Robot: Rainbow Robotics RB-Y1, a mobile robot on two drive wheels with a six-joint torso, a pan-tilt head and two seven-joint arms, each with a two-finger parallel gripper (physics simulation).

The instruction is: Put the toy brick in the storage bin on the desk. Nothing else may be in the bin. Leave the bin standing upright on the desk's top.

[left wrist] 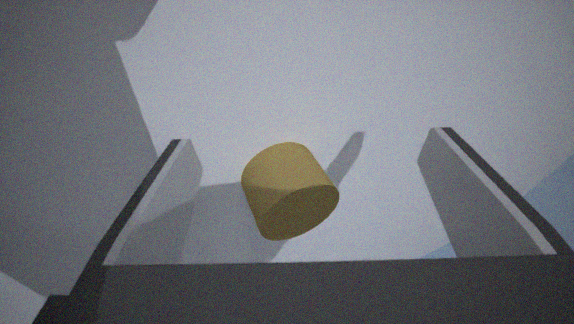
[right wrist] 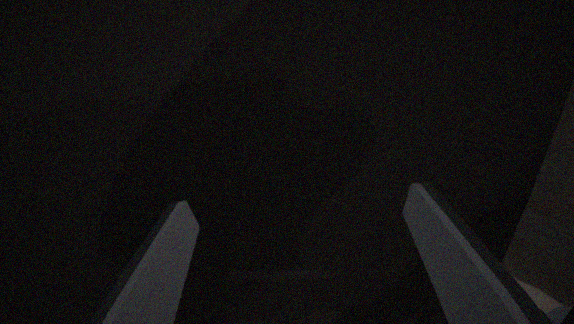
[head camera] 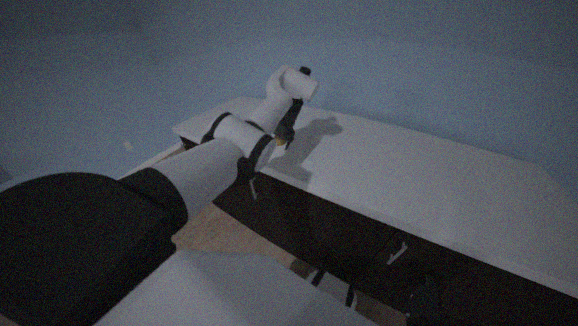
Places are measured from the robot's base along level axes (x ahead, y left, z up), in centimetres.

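Where they show: left gripper, between the fingertips: [left wrist: 308, 149]; right gripper, between the fingertips: [right wrist: 297, 207] [head camera: 421, 286].
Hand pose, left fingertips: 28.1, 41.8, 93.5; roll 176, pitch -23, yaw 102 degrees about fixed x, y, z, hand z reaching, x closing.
Observation:
After its pixels a point has its place, as x, y, z.
A yellow cylinder-shaped block [head camera: 280, 142] {30.2, 40.3, 92.7} [left wrist: 290, 187] {29.8, 41.0, 94.0}, possibly the toy brick, is on the white desk top [head camera: 425, 175] {42.3, -13.6, 91.1} [left wrist: 280, 60] {25.2, 41.2, 91.1}. In the left wrist view it shows between the spread fingers, nearer the finger at the picture's left, with gaps on both sides. My left gripper [head camera: 285, 140] {28.1, 41.8, 93.5} [left wrist: 308, 149] {28.1, 41.8, 93.5} is open and empty, low over the desk at its far left part in the head view. My right gripper [right wrist: 297, 207] {19.1, -28.3, 61.4} is open and empty in front of a very dark surface; it cannot be made out clearly in the head view. The storage bin does not show in these views.
The desk's dark front [head camera: 345, 225] {20.3, 5.7, 74.9} has light handles [head camera: 397, 252] and drops to a wooden floor [head camera: 220, 232] {4.0, 94.0, 0.1}. My white left arm [head camera: 205, 167] {-7.7, 23.2, 114.6} crosses the desk's left end and hides part of it. A blue-grey wall [head camera: 425, 75] {85.5, -5.4, 116.7} stands behind the desk.

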